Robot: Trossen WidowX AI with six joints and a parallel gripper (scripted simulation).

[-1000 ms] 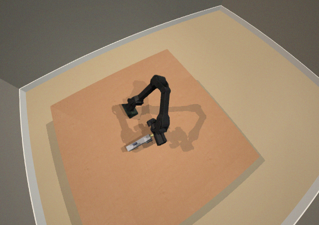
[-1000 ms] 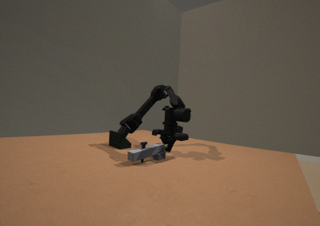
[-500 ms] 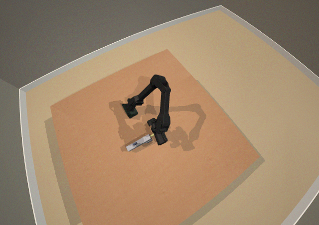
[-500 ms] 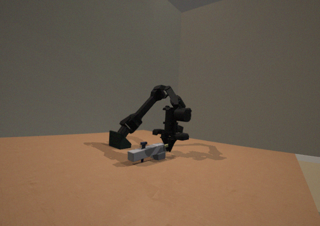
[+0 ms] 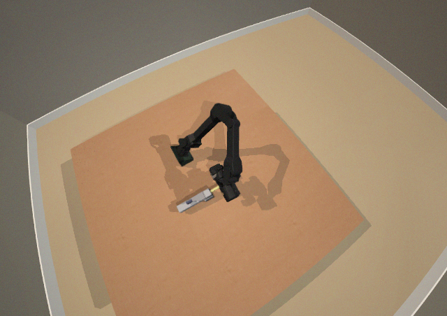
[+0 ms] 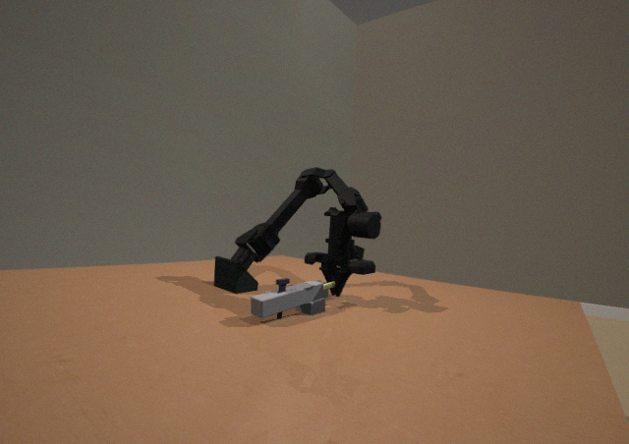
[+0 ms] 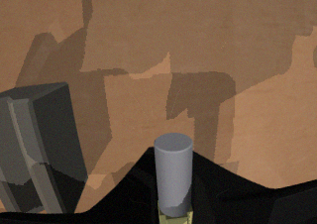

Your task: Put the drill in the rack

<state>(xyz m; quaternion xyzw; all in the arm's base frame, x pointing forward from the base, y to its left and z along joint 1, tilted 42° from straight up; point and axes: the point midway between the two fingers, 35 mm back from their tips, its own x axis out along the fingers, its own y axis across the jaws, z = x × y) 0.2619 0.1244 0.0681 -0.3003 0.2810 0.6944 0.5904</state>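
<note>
My gripper tip is 7 cm past the ribbed grey rack. The rest, counted from my gripper tip: dark t-shaped key: 2 cm ahead, 19 cm to the right, 3 cm above; then light grey holder block: 1 cm ahead, 16 cm to the right, 1 cm above; then drill: 4 cm to the right, 3 cm above.
</note>
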